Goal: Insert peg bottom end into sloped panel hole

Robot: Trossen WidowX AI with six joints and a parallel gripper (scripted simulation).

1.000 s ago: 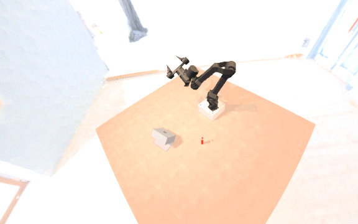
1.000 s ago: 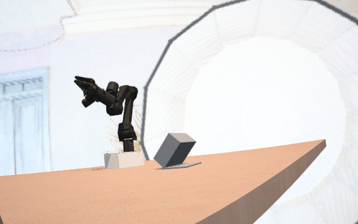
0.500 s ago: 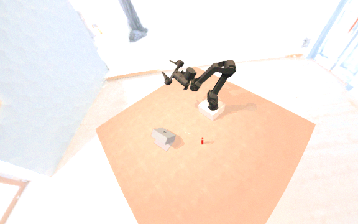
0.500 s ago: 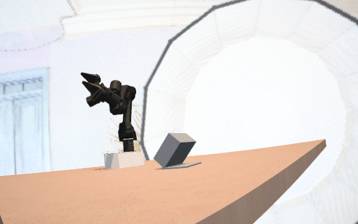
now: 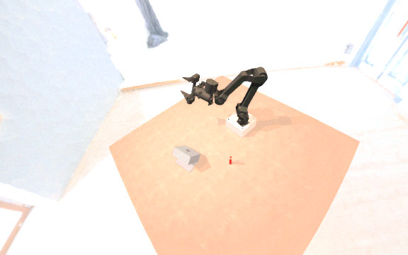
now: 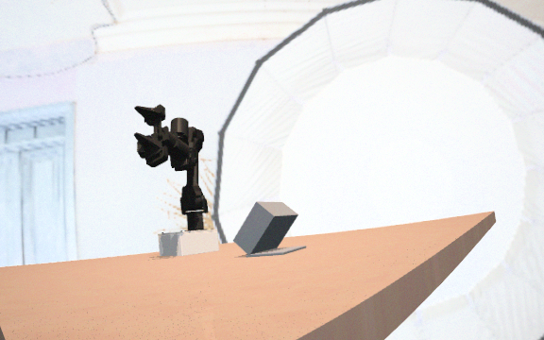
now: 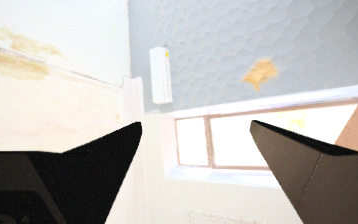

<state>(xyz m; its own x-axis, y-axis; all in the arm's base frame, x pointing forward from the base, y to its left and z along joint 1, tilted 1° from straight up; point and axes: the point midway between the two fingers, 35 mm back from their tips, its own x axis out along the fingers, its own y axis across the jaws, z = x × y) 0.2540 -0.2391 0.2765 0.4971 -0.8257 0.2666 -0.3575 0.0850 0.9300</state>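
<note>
The peg is 43 cm to the left of my gripper tip, 31 cm below it and 5 cm behind it. The rest, counted from my gripper tip: thin grey foot plate (36 cm below, 27 cm to the left, 18 cm ahead); then grey sloped panel (30 cm below, 26 cm to the left, 16 cm ahead).
</note>
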